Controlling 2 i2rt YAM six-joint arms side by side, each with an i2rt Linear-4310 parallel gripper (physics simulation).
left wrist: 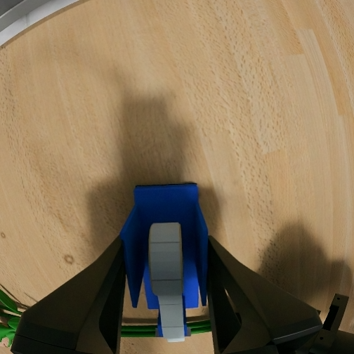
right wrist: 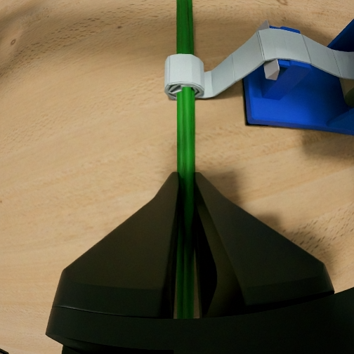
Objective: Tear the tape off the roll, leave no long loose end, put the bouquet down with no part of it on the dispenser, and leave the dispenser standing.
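Note:
The blue dispenser (left wrist: 166, 200) (right wrist: 295, 111) stands on the table with the grey tape roll (left wrist: 166, 260) between its side walls. My left gripper (left wrist: 165, 243) is shut on the dispenser's side walls. A tape strip (right wrist: 234, 70) runs unbroken from the roll over the dispenser's toothed blade (right wrist: 271, 69) to the white tape wrap (right wrist: 184, 71) around the bouquet's green stems (left wrist: 136, 331) (right wrist: 185, 130). My right gripper (right wrist: 185, 182) is shut on the stems, below the wrap. Some green leaves (left wrist: 9, 320) show at the left wrist view's lower left; the flower heads are mostly out of view.
Part of the dark right arm (left wrist: 332, 320) shows at the lower right of the left wrist view, close to the left gripper. The wooden table (left wrist: 240, 125) (right wrist: 90, 140) has a curved edge at the upper left of the left wrist view, with a grey wall beyond.

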